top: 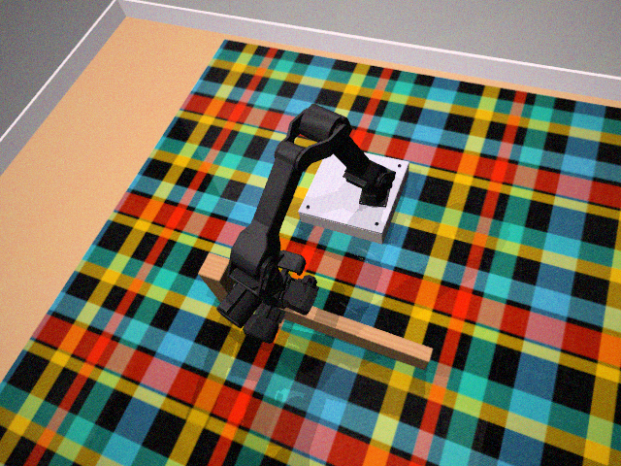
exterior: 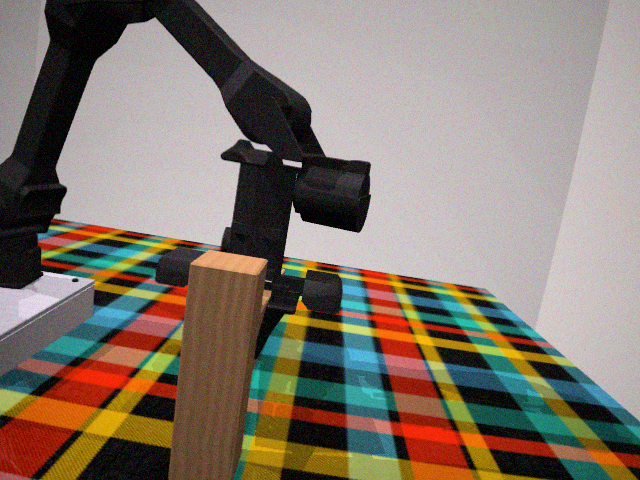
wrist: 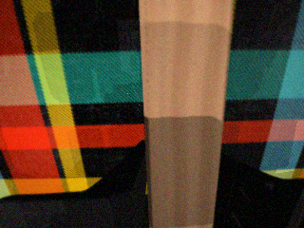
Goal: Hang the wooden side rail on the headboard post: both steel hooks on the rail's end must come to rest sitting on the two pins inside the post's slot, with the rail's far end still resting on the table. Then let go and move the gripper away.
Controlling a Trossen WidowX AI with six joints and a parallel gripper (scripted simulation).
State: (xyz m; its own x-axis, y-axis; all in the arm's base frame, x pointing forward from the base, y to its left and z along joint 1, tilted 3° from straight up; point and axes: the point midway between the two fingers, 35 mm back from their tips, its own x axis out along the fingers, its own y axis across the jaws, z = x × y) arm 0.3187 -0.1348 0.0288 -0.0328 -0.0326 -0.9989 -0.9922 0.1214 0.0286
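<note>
My gripper tip is now 20 mm past the wooden headboard post, 120 mm to the left of it and 40 mm below it.
</note>
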